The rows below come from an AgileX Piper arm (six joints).
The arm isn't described. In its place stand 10 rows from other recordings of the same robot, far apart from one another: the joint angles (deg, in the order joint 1, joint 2, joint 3, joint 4, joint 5, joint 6), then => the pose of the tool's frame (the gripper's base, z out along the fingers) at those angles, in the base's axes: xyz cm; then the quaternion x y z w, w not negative.
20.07 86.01 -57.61 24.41 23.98 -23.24 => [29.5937, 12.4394, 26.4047, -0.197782, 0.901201, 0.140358, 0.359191]
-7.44 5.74 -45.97 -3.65 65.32 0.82 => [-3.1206, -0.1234, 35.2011, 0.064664, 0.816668, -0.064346, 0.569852]
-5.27 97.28 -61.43 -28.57 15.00 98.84 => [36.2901, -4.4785, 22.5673, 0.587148, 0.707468, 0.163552, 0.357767]
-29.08 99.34 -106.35 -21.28 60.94 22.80 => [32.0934, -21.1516, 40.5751, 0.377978, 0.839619, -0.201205, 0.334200]
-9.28 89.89 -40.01 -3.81 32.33 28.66 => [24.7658, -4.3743, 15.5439, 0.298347, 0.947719, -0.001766, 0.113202]
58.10 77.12 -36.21 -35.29 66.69 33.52 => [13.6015, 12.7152, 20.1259, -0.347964, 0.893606, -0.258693, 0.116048]
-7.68 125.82 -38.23 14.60 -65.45 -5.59 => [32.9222, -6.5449, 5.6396, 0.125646, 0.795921, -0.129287, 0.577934]
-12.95 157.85 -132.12 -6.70 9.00 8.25 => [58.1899, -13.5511, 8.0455, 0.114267, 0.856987, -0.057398, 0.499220]
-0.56 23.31 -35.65 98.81 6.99 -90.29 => [7.4556, 1.0215, 39.4451, -0.002165, 0.585846, 0.091800, 0.805203]
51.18 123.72 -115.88 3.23 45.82 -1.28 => [31.0906, 39.2279, 27.7747, -0.403280, 0.843930, 0.172259, 0.308988]
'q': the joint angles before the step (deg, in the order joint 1, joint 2, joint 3, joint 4, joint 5, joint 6). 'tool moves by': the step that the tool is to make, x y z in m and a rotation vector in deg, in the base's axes. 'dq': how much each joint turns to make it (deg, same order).
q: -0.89 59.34 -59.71 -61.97 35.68 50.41
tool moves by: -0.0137 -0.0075 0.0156 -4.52 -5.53 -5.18
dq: -0.01 -1.88 -0.02 -11.83 2.92 8.58
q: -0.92 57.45 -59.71 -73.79 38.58 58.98
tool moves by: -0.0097 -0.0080 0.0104 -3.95 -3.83 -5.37
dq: -0.67 -0.79 0.00 -9.07 3.43 6.04
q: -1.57 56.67 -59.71 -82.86 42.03 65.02
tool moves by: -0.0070 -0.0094 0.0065 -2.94 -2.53 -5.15
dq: -1.88 -0.13 -0.02 -6.12 2.65 3.93
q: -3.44 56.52 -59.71 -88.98 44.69 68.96
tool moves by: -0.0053 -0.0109 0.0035 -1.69 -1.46 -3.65
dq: -3.55 0.01 0.00 -3.19 -0.10 2.31
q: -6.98 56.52 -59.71 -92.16 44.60 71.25
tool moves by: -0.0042 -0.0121 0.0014 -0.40 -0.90 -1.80
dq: -5.01 0.00 -0.01 -0.96 -3.17 1.60
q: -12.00 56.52 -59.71 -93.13 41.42 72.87
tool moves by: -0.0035 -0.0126 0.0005 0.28 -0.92 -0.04
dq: -6.09 0.02 -0.01 -0.09 -5.86 1.85
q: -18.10 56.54 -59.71 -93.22 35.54 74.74
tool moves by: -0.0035 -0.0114 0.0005 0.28 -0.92 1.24
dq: -6.32 0.00 0.00 -0.25 -7.34 2.25
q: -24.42 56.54 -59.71 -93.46 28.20 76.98
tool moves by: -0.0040 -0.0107 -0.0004 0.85 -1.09 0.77
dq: -5.70 0.18 0.00 -0.29 -6.17 2.70
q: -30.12 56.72 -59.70 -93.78 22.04 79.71
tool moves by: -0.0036 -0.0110 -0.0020 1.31 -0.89 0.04
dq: -5.03 0.53 0.02 -0.32 -4.76 2.72
